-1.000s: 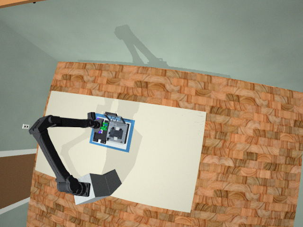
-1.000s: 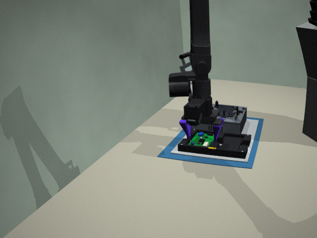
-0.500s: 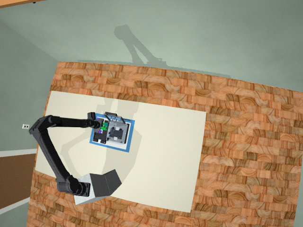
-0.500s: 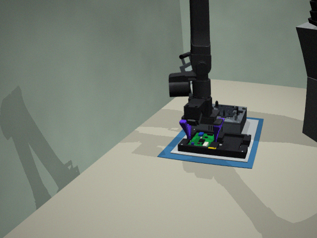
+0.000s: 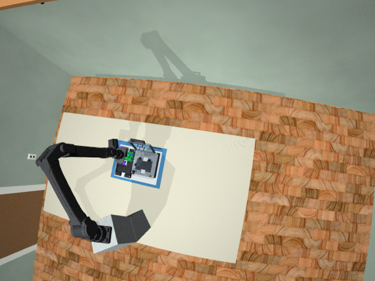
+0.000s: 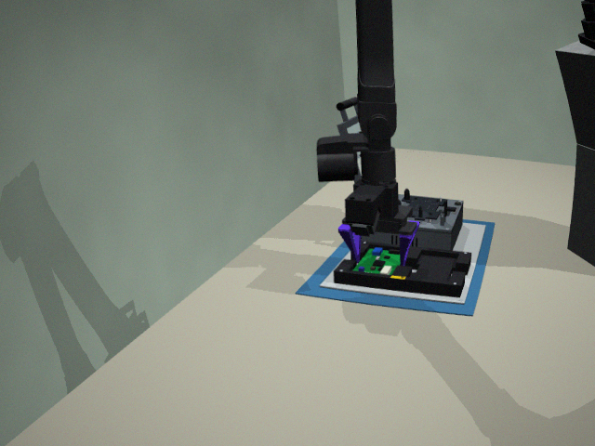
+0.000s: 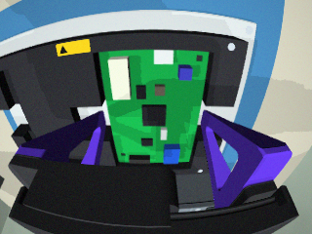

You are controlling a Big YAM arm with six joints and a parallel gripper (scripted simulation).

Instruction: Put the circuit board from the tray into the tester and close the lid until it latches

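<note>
Now: the green circuit board right at my hand. The rest, counted from my hand: tester (130 mm to the right, 90 mm above, 40 mm behind); then tester lid (180 mm to the right, 160 mm above, 50 mm ahead); then tester plate (150 mm to the right, 70 mm behind, 50 mm above).
</note>
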